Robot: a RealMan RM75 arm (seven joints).
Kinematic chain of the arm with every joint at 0, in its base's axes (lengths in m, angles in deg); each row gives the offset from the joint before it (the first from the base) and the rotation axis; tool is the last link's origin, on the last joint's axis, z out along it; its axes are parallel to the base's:
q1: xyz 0 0 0.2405 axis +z
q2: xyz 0 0 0 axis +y
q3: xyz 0 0 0.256 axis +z
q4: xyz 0 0 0 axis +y
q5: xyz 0 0 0.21 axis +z
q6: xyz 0 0 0 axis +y
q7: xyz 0 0 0.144 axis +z
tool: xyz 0 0 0
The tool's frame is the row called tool.
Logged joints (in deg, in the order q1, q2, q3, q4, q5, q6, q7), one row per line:
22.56, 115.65, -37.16, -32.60, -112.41, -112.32, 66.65
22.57, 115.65, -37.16, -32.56, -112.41, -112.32, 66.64
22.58, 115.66, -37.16, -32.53, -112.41, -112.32, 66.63
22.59, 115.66, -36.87, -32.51, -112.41, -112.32, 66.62
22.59, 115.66, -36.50, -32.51, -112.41, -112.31, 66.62
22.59, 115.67, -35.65, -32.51, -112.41, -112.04, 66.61
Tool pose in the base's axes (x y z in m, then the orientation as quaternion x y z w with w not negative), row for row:
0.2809, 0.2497, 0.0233, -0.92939, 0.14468, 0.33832, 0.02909
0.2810, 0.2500, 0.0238, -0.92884, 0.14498, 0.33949, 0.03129
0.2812, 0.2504, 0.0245, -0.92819, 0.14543, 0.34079, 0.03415
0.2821, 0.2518, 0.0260, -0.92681, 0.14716, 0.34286, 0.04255
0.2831, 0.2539, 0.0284, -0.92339, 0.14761, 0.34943, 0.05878
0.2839, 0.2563, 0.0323, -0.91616, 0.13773, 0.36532, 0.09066
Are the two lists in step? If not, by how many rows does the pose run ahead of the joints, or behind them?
The pose runs 2 rows ahead of the joints: the pose in row i belongs to the joints in row i + 2.
